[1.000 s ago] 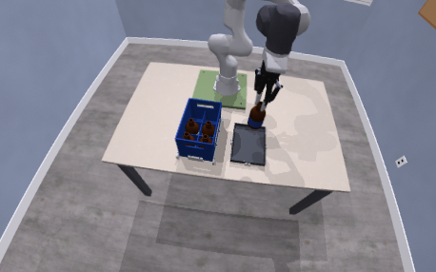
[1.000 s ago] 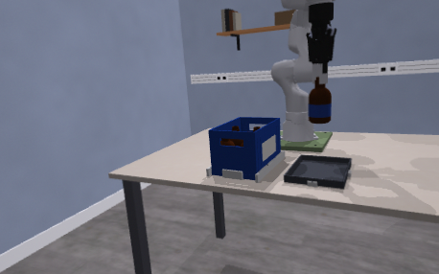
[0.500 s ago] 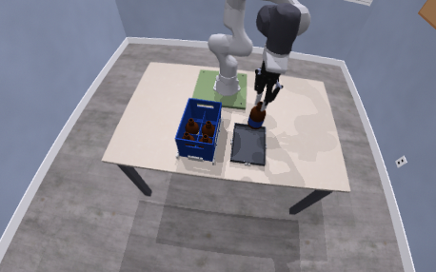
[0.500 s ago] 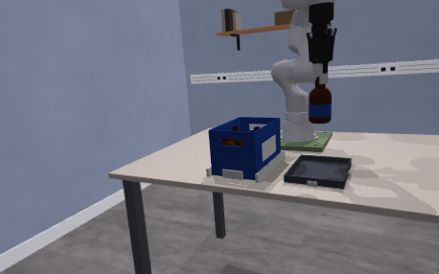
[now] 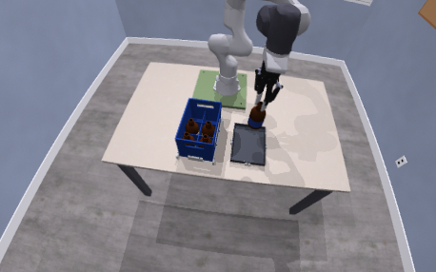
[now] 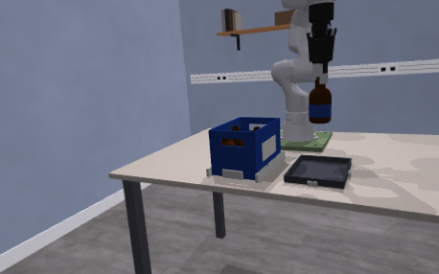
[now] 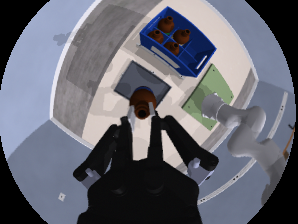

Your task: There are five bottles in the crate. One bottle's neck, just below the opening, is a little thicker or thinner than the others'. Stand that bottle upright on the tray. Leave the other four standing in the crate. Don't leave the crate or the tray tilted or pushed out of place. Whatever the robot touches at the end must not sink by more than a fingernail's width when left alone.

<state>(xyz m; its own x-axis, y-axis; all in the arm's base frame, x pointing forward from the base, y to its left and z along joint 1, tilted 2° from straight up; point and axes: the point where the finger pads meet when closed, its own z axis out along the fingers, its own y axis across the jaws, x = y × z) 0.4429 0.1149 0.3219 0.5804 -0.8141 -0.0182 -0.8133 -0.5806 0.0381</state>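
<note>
The bottle is 9 cm below my hand. The rest, counted from my hand: blue crate (27 cm to the right, 27 cm below, 4 cm behind); then dark tray (34 cm below).
</note>
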